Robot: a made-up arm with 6 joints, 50 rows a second.
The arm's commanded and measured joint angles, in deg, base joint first. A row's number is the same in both.
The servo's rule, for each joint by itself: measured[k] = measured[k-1] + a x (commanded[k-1-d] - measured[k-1]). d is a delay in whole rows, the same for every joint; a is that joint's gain. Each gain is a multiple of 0.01, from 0.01 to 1. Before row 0 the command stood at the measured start. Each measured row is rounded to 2 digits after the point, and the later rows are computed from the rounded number. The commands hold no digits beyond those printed.
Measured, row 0:
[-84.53 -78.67 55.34 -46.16 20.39 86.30]
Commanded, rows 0 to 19:
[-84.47 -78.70 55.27 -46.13 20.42 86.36]
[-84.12 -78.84 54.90 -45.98 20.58 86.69]
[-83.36 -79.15 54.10 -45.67 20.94 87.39]
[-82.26 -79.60 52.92 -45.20 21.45 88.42]
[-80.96 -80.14 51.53 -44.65 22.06 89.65]
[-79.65 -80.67 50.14 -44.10 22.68 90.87]
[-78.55 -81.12 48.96 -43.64 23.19 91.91]
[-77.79 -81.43 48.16 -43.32 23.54 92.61]
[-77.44 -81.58 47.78 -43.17 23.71 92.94]
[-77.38 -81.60 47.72 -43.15 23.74 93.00]
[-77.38 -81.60 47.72 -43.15 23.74 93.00]
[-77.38 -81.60 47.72 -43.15 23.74 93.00]
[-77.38 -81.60 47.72 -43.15 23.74 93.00]
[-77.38 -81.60 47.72 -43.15 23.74 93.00]
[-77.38 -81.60 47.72 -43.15 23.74 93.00]
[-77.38 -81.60 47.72 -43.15 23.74 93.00]
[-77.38 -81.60 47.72 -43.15 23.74 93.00]
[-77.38 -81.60 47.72 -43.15 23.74 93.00]
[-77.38 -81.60 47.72 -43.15 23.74 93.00]
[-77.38 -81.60 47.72 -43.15 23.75 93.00]
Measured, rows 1 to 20:
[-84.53 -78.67 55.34 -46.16 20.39 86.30]
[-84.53 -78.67 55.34 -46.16 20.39 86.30]
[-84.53 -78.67 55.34 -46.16 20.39 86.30]
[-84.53 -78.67 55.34 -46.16 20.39 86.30]
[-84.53 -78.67 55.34 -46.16 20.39 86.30]
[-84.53 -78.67 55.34 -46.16 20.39 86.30]
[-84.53 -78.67 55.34 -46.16 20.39 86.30]
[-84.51 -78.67 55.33 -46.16 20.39 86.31]
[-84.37 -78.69 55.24 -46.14 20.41 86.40]
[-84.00 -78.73 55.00 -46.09 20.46 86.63]
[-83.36 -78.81 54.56 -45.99 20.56 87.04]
[-82.47 -78.93 53.92 -45.84 20.71 87.64]
[-81.43 -79.09 53.13 -45.65 20.91 88.38]
[-80.36 -79.27 52.25 -45.43 21.14 89.19]
[-79.41 -79.46 51.39 -45.20 21.38 89.98]
[-78.68 -79.65 50.63 -44.98 21.61 90.66]
[-78.20 -79.83 50.02 -44.78 21.82 91.20]
[-77.90 -79.99 49.54 -44.60 22.01 91.61]
[-77.71 -80.13 49.16 -44.44 22.18 91.93]
[-77.59 -80.26 48.86 -44.30 22.34 92.18]
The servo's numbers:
d 7
a 0.37 0.09 0.21 0.11 0.10 0.23

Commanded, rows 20 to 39:
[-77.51 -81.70 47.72 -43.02 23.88 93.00]
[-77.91 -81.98 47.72 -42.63 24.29 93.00]
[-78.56 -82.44 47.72 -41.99 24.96 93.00]
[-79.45 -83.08 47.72 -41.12 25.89 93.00]
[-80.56 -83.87 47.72 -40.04 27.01 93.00]
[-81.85 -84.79 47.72 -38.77 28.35 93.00]
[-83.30 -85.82 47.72 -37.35 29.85 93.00]
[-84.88 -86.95 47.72 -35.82 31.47 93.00]
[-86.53 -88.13 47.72 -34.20 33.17 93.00]
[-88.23 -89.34 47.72 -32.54 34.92 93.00]
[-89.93 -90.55 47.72 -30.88 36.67 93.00]
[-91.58 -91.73 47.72 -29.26 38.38 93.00]
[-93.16 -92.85 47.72 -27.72 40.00 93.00]
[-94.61 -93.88 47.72 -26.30 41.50 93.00]
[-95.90 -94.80 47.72 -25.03 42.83 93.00]
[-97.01 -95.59 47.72 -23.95 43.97 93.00]
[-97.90 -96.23 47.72 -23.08 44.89 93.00]
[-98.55 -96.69 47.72 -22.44 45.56 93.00]
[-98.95 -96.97 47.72 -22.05 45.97 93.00]
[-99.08 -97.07 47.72 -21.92 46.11 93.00]
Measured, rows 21 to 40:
[-77.51 -80.38 48.62 -44.17 22.48 92.37]
[-77.46 -80.49 48.43 -44.06 22.61 92.51]
[-77.43 -80.59 48.28 -43.96 22.72 92.62]
[-77.41 -80.68 48.16 -43.87 22.82 92.71]
[-77.40 -80.76 48.07 -43.79 22.91 92.78]
[-77.39 -80.84 48.00 -43.72 22.99 92.83]
[-77.39 -80.91 47.94 -43.66 23.07 92.87]
[-77.43 -80.98 47.89 -43.59 23.15 92.90]
[-77.61 -81.07 47.85 -43.48 23.26 92.92]
[-77.96 -81.19 47.82 -43.32 23.43 92.94]
[-78.51 -81.36 47.80 -43.08 23.68 92.95]
[-79.27 -81.59 47.78 -42.75 24.01 92.96]
[-80.22 -81.88 47.77 -42.31 24.44 92.97]
[-81.36 -82.23 47.76 -41.76 24.98 92.98]
[-82.66 -82.65 47.75 -41.11 25.63 92.98]
[-84.09 -83.14 47.74 -40.35 26.38 92.98]
[-85.62 -83.70 47.74 -39.49 27.23 92.98]
[-87.21 -84.32 47.74 -38.54 28.17 92.98]
[-88.83 -84.99 47.74 -37.52 29.19 92.98]
[-90.43 -85.70 47.74 -36.44 30.27 92.98]

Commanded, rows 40 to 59:
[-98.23 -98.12 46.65 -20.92 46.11 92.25]
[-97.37 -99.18 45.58 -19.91 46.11 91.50]
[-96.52 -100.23 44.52 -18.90 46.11 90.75]
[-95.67 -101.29 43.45 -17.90 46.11 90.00]
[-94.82 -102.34 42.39 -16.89 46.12 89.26]
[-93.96 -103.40 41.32 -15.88 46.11 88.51]
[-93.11 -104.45 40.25 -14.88 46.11 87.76]
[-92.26 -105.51 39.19 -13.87 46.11 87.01]
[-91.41 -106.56 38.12 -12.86 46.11 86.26]
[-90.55 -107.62 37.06 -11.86 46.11 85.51]
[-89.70 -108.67 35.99 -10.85 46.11 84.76]
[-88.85 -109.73 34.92 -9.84 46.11 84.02]
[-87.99 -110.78 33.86 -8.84 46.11 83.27]
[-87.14 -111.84 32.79 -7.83 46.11 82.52]
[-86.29 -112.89 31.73 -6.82 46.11 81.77]
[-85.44 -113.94 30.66 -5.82 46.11 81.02]
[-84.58 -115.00 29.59 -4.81 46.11 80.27]
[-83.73 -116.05 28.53 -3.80 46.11 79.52]
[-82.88 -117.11 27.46 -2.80 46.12 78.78]
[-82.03 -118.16 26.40 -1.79 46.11 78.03]
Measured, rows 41 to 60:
[-91.98 -86.44 47.74 -35.32 31.39 92.98]
[-93.43 -87.19 47.74 -34.19 32.53 92.98]
[-94.75 -87.95 47.74 -33.06 33.67 92.98]
[-95.92 -88.70 47.74 -31.96 34.79 92.98]
[-96.89 -89.42 47.74 -30.91 35.87 92.98]
[-97.65 -90.10 47.74 -29.94 36.88 92.98]
[-98.18 -90.73 47.74 -29.06 37.80 92.98]
[-98.20 -91.40 47.51 -28.16 38.63 92.81]
[-97.89 -92.10 47.10 -27.25 39.38 92.51]
[-97.38 -92.83 46.56 -26.33 40.05 92.11]
[-96.75 -93.59 45.91 -25.40 40.66 91.62]
[-96.04 -94.38 45.17 -24.46 41.21 91.08]
[-95.27 -95.19 44.36 -23.52 41.70 90.49]
[-94.47 -96.02 43.50 -22.57 42.14 89.86]
[-93.65 -96.87 42.59 -21.61 42.54 89.20]
[-92.82 -97.74 41.65 -20.65 42.90 88.52]
[-91.98 -98.63 40.69 -19.68 43.22 87.83]
[-91.14 -99.53 39.70 -18.71 43.51 87.12]
[-90.29 -100.45 38.70 -17.73 43.77 86.41]
[-89.44 -101.38 37.68 -16.75 44.00 85.69]

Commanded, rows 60 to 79:
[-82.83 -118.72 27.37 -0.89 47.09 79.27]
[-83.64 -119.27 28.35 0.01 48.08 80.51]
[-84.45 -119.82 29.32 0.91 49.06 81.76]
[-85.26 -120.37 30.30 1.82 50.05 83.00]
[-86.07 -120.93 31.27 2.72 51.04 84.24]
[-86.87 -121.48 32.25 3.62 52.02 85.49]
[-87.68 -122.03 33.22 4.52 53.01 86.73]
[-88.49 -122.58 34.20 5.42 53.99 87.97]
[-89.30 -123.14 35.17 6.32 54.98 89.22]
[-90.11 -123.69 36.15 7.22 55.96 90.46]
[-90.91 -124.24 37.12 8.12 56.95 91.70]
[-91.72 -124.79 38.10 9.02 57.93 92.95]
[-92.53 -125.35 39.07 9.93 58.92 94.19]
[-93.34 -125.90 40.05 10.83 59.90 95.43]
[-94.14 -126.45 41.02 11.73 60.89 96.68]
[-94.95 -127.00 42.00 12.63 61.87 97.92]
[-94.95 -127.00 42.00 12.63 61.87 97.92]
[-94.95 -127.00 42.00 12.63 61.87 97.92]
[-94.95 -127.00 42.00 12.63 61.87 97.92]
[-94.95 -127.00 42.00 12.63 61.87 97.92]
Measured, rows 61 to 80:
[-88.59 -102.32 36.65 -15.77 44.21 84.96]
[-87.74 -103.27 35.62 -14.79 44.40 84.23]
[-86.89 -104.23 34.58 -13.80 44.57 83.49]
[-86.04 -105.20 33.53 -12.81 44.72 82.75]
[-85.19 -106.18 32.48 -11.82 44.86 82.01]
[-84.34 -107.16 31.43 -10.83 44.99 81.27]
[-83.49 -108.15 30.37 -9.84 45.10 80.52]
[-83.25 -109.10 29.74 -8.86 45.30 80.23]
[-83.39 -110.02 29.45 -7.88 45.58 80.29]
[-83.78 -110.90 29.42 -6.91 45.93 80.63]
[-84.33 -111.75 29.60 -5.95 46.34 81.18]
[-84.97 -112.58 29.95 -5.00 46.81 81.88]
[-85.67 -113.38 30.43 -4.05 47.33 82.71]
[-86.41 -114.16 31.02 -3.11 47.90 83.63]
[-87.18 -114.92 31.69 -2.17 48.51 84.63]
[-87.96 -115.66 32.42 -1.24 49.16 85.69]
[-88.76 -116.38 33.20 -0.31 49.84 86.79]
[-89.56 -117.09 34.02 0.62 50.55 87.92]
[-90.36 -117.78 34.88 1.54 51.29 89.08]
[-91.16 -118.46 35.76 2.46 52.05 90.26]

